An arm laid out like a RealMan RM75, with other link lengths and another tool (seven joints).
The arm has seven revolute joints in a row. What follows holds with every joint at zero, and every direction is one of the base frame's.
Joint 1 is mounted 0.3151 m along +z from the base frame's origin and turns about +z.
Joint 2 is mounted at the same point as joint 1 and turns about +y.
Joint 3 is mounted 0.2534 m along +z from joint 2 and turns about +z.
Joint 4 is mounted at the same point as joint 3 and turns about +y.
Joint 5 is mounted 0.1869 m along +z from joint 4 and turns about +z.
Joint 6 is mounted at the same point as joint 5 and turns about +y.
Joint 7 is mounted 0.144 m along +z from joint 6 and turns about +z.
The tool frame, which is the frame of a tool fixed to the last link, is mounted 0.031 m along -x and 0.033 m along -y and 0.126 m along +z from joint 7; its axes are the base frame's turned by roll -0.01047, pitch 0 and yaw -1.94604 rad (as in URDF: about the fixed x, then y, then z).
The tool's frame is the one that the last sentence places.
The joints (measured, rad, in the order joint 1, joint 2, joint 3, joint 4, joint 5, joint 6, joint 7), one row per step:
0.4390 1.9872 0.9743 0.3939 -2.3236 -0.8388 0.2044
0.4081 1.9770 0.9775 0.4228 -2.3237 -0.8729 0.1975
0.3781 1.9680 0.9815 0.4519 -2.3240 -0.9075 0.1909
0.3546 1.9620 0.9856 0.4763 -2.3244 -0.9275 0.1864
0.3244 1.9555 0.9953 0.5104 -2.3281 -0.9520 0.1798
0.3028 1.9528 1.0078 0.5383 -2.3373 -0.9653 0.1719
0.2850 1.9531 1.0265 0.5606 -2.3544 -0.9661 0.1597
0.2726 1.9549 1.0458 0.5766 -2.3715 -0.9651 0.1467
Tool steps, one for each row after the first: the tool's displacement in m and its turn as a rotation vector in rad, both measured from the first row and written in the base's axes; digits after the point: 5 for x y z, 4 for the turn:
-0.00039 -0.00663 0.01090 0.0314 0.0074 0.0161
-0.00155 -0.01349 0.02177 0.0639 0.0156 0.0331
-0.00168 -0.01889 0.02891 0.0857 0.0236 0.0419
-0.00285 -0.02576 0.03846 0.1155 0.0345 0.0544
-0.00504 -0.03031 0.04470 0.1360 0.0398 0.0649
-0.00603 -0.03355 0.04840 0.1483 0.0355 0.0685
-0.00718 -0.03558 0.05151 0.1589 0.0274 0.0711

